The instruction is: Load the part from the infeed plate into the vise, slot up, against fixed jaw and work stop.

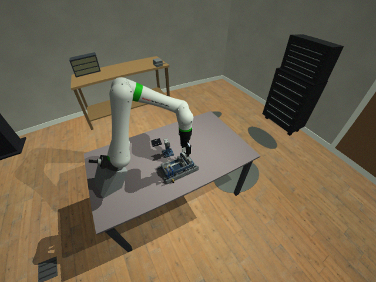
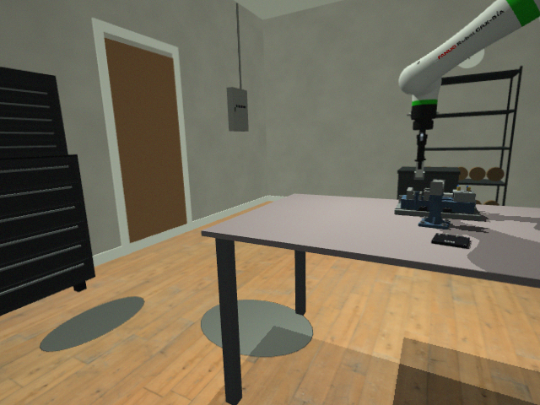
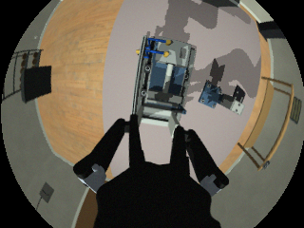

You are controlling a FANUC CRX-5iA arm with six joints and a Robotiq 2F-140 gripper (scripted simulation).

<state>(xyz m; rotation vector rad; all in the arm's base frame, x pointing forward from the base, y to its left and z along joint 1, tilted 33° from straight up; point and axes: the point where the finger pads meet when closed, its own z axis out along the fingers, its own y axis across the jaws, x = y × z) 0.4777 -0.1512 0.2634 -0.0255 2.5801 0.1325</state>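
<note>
Right now my hand is 14 cm above the vise, 7 cm past it and 2 cm to the right of it. Round my hand: air cylinder 16 cm behind, 10 cm below, 1 cm to the left; part 2 cm below; black infeed plate 41 cm to the left, 18 cm below, 13 cm behind.
</note>
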